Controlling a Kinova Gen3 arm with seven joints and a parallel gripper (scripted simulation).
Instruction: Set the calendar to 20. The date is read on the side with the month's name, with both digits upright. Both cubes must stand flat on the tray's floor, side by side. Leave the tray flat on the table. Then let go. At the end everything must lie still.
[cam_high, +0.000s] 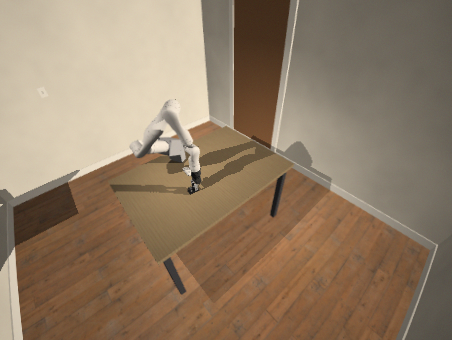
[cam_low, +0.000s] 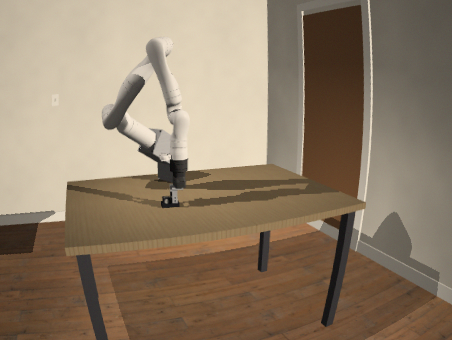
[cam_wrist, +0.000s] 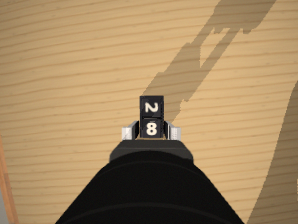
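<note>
The dark cube is 1 cm below my hand. Also, from my hand: dark tray (3 cm below, 2 cm to the right, 1 cm behind).
</note>
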